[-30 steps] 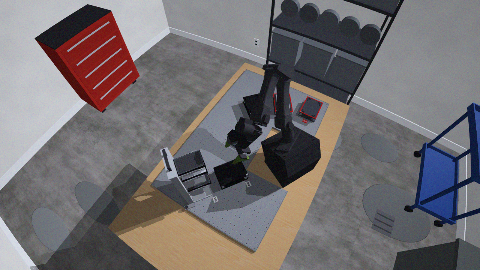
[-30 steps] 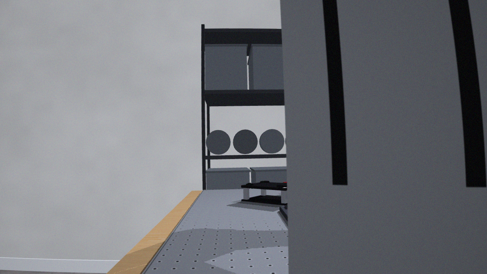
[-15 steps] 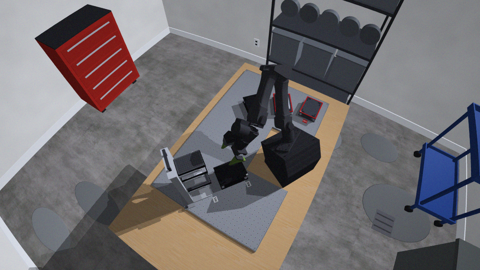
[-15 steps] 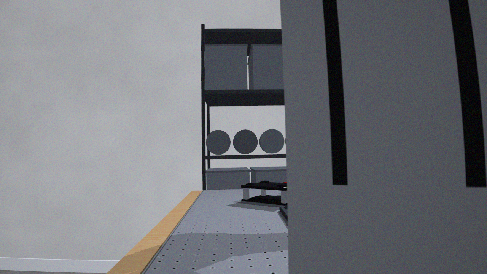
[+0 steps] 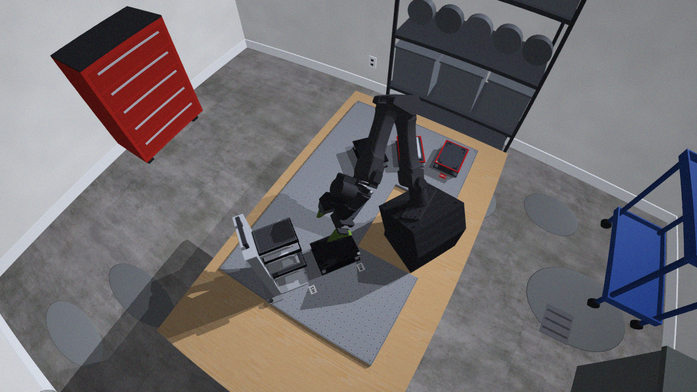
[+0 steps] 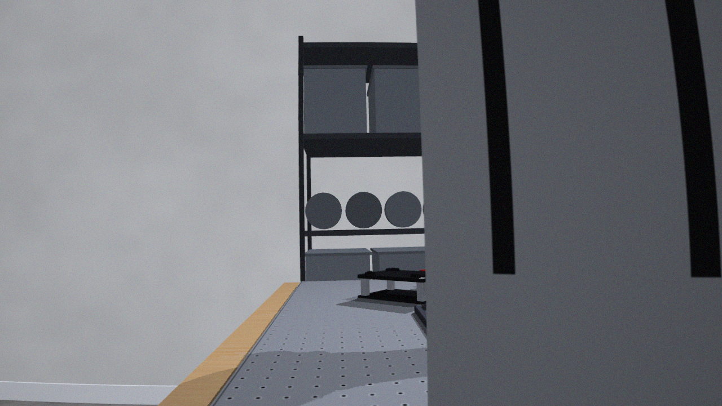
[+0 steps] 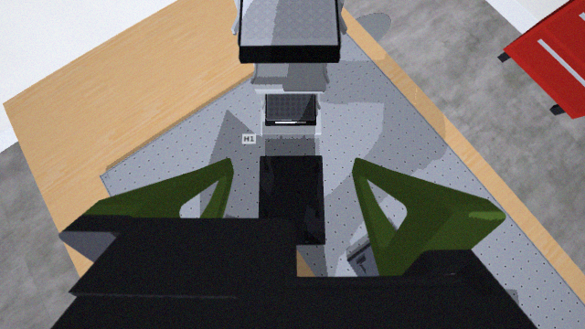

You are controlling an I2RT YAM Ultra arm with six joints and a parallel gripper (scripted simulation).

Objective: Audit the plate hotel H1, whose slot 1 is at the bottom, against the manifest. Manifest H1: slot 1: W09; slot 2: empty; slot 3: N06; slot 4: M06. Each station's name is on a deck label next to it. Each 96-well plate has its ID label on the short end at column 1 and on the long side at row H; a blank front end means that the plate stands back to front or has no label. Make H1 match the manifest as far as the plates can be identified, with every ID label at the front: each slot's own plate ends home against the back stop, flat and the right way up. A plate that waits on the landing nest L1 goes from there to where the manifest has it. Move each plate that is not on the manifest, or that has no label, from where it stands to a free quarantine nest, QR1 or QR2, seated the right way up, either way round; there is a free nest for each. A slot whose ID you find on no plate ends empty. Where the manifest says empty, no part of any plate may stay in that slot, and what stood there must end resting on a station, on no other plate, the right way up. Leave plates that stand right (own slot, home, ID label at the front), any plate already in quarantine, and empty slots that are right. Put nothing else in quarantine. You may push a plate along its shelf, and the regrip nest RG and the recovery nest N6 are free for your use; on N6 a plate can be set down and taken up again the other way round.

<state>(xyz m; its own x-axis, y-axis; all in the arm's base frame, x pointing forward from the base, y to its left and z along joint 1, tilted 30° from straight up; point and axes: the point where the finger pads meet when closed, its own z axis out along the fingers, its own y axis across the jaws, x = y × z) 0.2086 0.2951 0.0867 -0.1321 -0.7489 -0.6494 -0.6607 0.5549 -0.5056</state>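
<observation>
The grey hotel wall lies 160 mm ahead of my hand, 180 mm to the left of it and 60 mm below it. The rest, counted from my hand: white plate (130 mm behind, 630 mm to the right, 210 mm below); then RG deck label (130 mm behind, 10 mm to the right, 250 mm below); then H1 deck label (150 mm to the left, 250 mm below).
</observation>
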